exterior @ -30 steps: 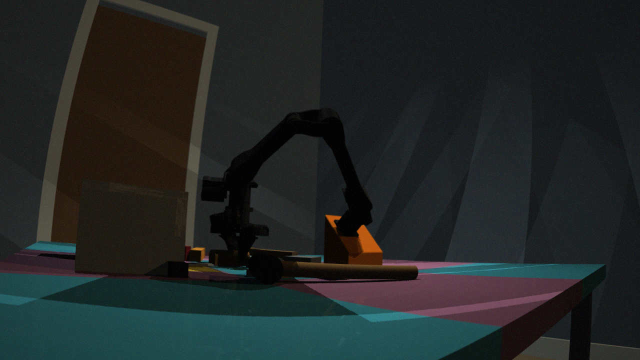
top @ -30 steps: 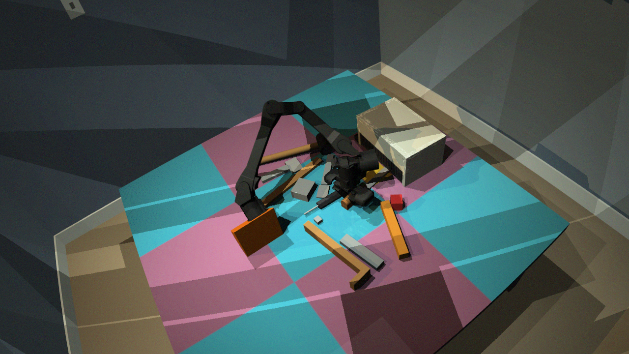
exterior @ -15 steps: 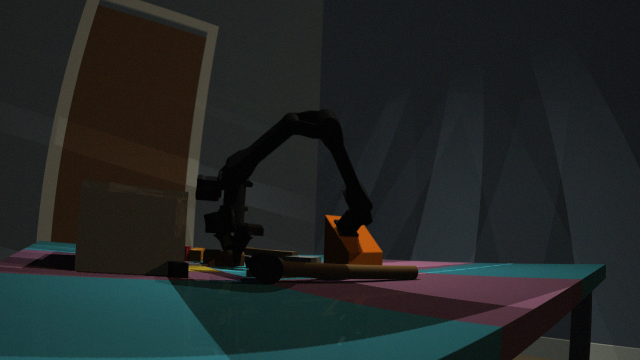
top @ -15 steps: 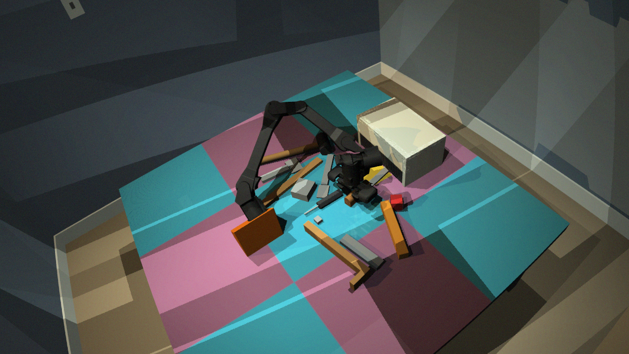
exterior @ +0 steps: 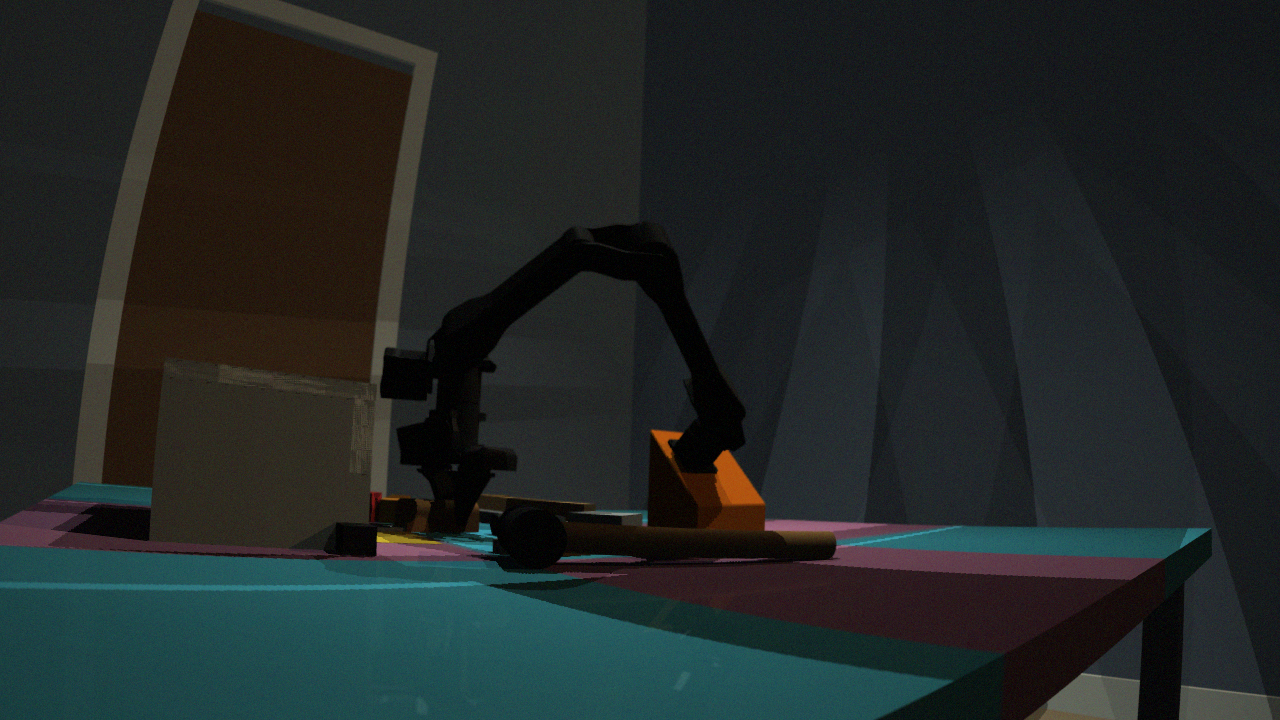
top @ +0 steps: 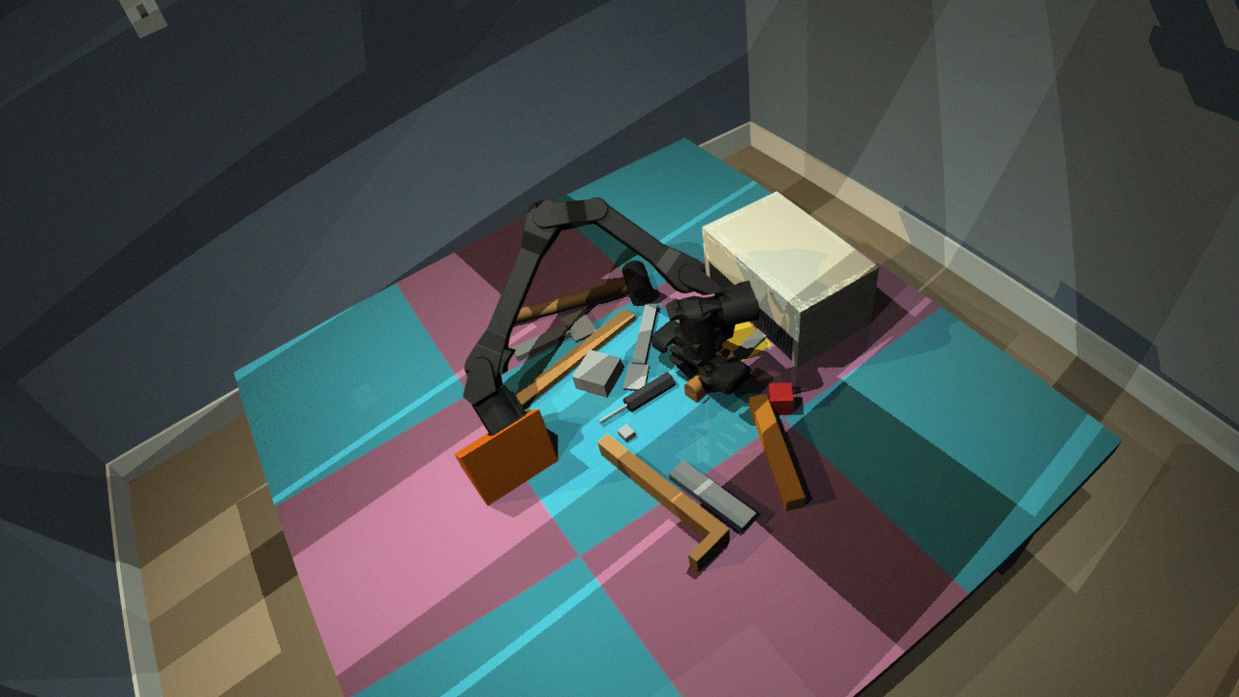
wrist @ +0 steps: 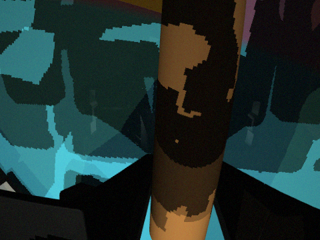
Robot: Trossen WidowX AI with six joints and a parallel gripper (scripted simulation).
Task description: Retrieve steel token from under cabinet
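My gripper tip is now 17 cm past the small grey cube and 1 cm to the right of it. Round my gripper tip: orange bar (20 cm to the right, 1 cm above); then screwdriver (12 cm behind, 6 cm to the left); then red cube (13 cm to the right, 8 cm ahead, 1 cm above).
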